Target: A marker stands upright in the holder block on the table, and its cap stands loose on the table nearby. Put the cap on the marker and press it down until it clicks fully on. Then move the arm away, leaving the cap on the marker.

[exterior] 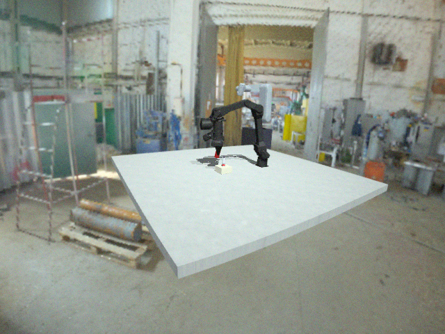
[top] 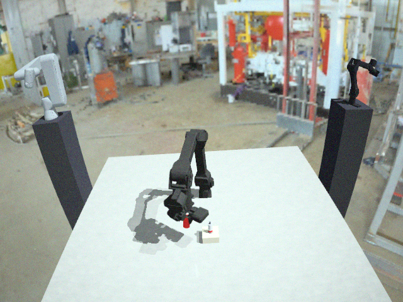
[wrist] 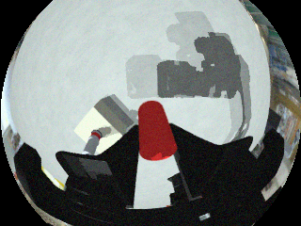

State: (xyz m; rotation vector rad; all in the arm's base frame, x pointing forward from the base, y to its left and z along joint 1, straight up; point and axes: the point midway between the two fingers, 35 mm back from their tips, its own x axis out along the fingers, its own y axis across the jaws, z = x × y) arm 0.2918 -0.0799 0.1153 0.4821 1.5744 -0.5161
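Right now the cream holder block is 20 mm ahead of my gripper tip, 90 mm to the left of it and 60 mm below it. From my gripper tip the other things lie so: red cap: 10 mm above.
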